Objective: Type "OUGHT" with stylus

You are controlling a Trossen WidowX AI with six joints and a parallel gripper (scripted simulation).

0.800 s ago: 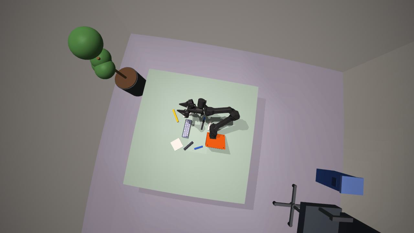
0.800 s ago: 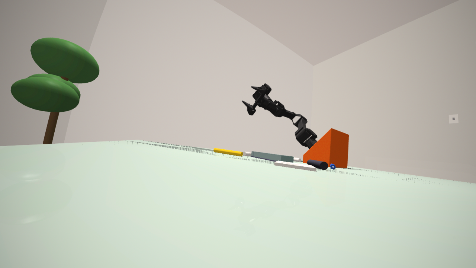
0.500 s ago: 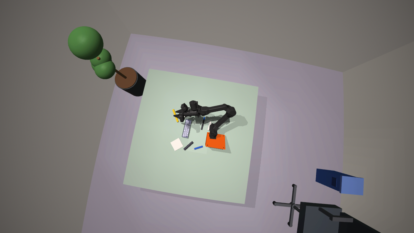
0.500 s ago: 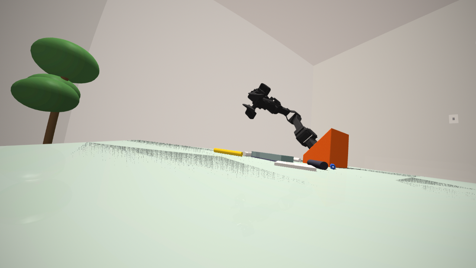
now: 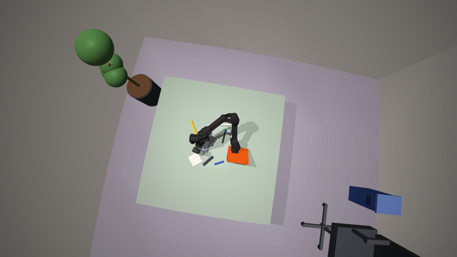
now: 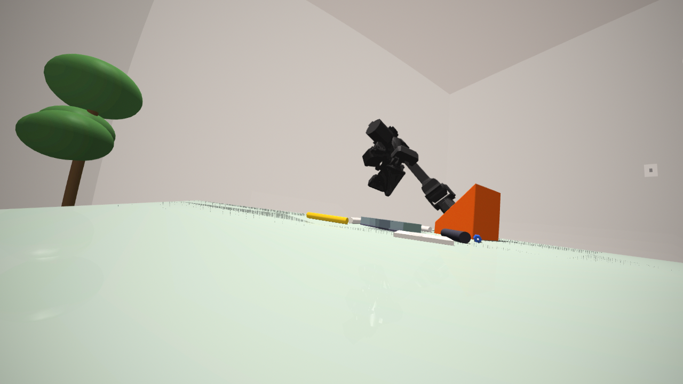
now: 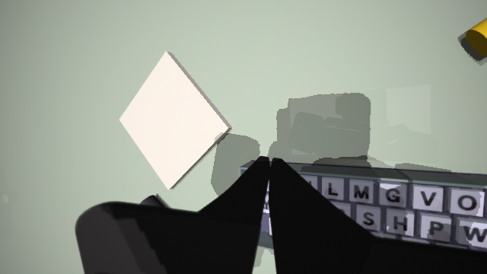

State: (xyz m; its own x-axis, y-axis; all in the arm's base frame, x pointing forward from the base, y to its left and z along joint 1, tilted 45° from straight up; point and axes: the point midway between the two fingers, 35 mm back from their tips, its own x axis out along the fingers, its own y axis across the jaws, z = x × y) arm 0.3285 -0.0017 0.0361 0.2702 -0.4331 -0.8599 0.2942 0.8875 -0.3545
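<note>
Now: the blue stylus 170 mm behind my gripper tip, 160 mm to the left of it and 80 mm below it. The rest, counted from my gripper tip: yellow pencil: 80 mm ahead, 170 mm to the right, 80 mm below; white pad: 30 mm ahead, 140 mm to the left, 90 mm below.
</note>
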